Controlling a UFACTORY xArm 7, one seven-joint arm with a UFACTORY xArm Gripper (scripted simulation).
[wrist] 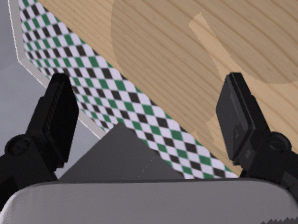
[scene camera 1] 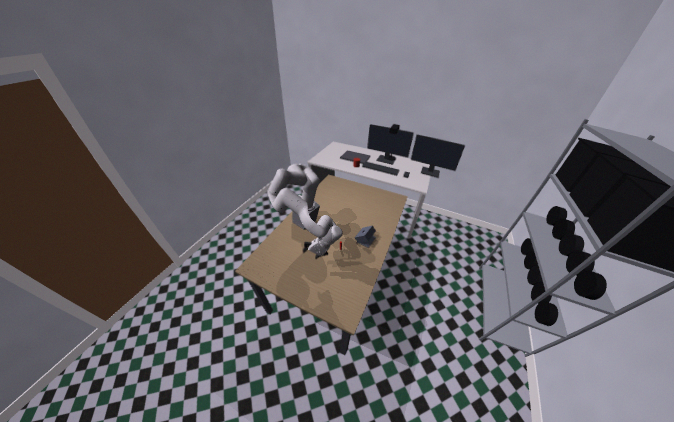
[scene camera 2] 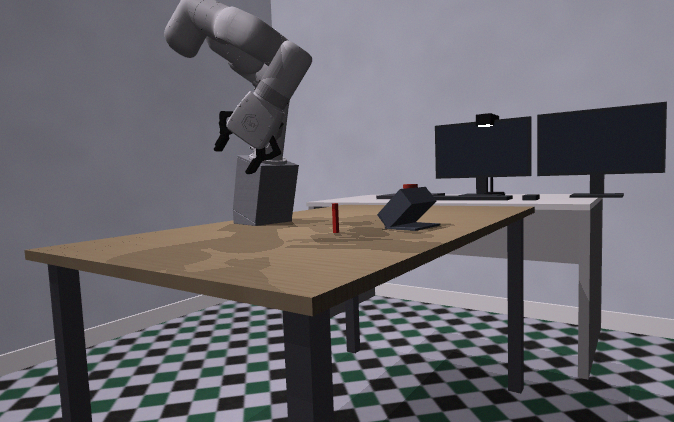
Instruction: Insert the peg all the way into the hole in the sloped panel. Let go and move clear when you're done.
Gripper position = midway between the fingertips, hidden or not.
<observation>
In view: my gripper (scene camera 2: 232, 162).
My gripper shows as well in the wrist view (wrist: 147, 91).
</observation>
